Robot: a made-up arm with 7 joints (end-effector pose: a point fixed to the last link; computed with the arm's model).
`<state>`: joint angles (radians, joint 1 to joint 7).
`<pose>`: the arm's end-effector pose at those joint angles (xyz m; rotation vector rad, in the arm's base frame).
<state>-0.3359 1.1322 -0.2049 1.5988 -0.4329 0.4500 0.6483</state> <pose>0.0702 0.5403 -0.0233 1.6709 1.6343 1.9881</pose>
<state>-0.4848 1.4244 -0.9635 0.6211 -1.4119 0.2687 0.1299</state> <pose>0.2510 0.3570 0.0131 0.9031 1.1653 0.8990</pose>
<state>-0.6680 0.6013 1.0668 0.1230 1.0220 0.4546 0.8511</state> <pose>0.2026 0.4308 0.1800 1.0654 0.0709 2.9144</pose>
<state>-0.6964 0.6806 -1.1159 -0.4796 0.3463 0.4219 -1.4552</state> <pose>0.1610 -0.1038 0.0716 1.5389 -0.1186 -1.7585</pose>
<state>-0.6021 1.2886 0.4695 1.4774 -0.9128 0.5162 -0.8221</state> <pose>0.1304 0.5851 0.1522 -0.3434 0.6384 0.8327</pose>
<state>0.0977 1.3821 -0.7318 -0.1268 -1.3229 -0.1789 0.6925</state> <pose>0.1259 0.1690 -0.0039 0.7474 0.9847 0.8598</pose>
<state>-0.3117 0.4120 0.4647 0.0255 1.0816 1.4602 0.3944</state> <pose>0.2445 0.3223 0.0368 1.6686 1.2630 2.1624</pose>
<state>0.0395 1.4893 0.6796 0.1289 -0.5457 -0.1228 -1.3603</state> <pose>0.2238 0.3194 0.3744 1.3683 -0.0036 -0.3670</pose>
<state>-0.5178 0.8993 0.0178 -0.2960 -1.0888 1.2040 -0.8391</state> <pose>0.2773 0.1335 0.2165 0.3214 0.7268 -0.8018</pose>
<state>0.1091 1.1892 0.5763 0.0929 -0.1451 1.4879 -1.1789</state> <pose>0.2004 0.4177 0.2060 0.4257 1.5627 0.3810</pose>
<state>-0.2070 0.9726 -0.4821 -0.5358 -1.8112 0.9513 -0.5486</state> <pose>0.1851 0.0427 0.1162 -0.2504 1.1439 -1.2687</pose>
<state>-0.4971 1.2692 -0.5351 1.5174 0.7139 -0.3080 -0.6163</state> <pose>0.1089 0.5367 0.0616 2.1187 1.5152 -0.3575</pose>
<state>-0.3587 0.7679 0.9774 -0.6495 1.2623 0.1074 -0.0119</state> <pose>0.0979 0.2629 0.3181 1.9074 -0.8316 2.1631</pose>
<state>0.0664 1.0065 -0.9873 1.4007 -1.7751 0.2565 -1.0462</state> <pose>-0.0567 0.4893 -0.1078 0.0025 1.6195 0.5451</pose>
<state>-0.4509 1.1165 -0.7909 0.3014 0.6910 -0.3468 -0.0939</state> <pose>0.2216 0.2268 -0.0508 1.9694 -0.4379 -0.5647</pose>
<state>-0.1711 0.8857 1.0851 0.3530 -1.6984 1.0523 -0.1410</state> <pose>0.1028 0.4701 0.2531 -0.7067 0.4427 0.3890</pose>
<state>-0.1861 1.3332 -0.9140 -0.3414 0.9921 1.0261 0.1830</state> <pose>0.1540 0.1664 -0.0420 2.5619 -0.5205 0.4653</pose>
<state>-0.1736 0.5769 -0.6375 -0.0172 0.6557 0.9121 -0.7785</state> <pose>0.2071 0.0488 -0.0891 1.6821 0.9095 -0.4472</pose>
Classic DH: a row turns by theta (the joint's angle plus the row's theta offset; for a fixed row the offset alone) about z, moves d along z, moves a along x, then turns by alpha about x. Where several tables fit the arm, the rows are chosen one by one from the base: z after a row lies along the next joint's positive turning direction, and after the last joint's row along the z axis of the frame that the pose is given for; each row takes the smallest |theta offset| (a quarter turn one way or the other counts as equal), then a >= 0, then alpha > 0; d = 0 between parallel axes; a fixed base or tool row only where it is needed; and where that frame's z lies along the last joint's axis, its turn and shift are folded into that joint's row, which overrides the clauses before.
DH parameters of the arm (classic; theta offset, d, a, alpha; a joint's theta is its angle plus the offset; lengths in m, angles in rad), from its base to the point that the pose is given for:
base (fixed): -0.071 0.2104 -0.0199 -1.3004
joint 1: -1.3111 0.0615 0.0021 -1.5708
joint 2: 1.2915 -0.026 0 1.5708
joint 3: 1.5708 -0.2499 0.0126 -1.5708
joint 4: -1.5708 0.04 0.0202 -1.5708
joint 5: 0 0.2571 -0.0165 1.5708
joint 6: 1.5708 -0.04 0.0484 1.5708
joint 7: 0.801 0.0888 -0.0187 0.3522
tool (fixed): -0.2006 -0.0558 0 0

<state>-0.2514 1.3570 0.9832 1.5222 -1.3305 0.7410 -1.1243</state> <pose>0.0107 0.6162 0.1664 -0.8451 0.0226 0.5904</pose>
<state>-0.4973 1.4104 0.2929 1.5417 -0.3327 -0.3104 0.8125</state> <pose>0.1253 0.5640 0.1772 0.9635 0.2259 2.5895</pose>
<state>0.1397 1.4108 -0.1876 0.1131 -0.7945 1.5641 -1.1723</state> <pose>0.1841 0.3455 0.0275 0.1697 2.2204 -0.2310</pose>
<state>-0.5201 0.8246 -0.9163 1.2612 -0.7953 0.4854 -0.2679</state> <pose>0.2089 0.3387 -0.1645 1.0871 1.6669 0.4413</pose>
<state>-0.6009 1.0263 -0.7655 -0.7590 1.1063 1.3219 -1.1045</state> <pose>0.2047 0.0086 0.1730 1.9302 0.2251 0.1577</pose>
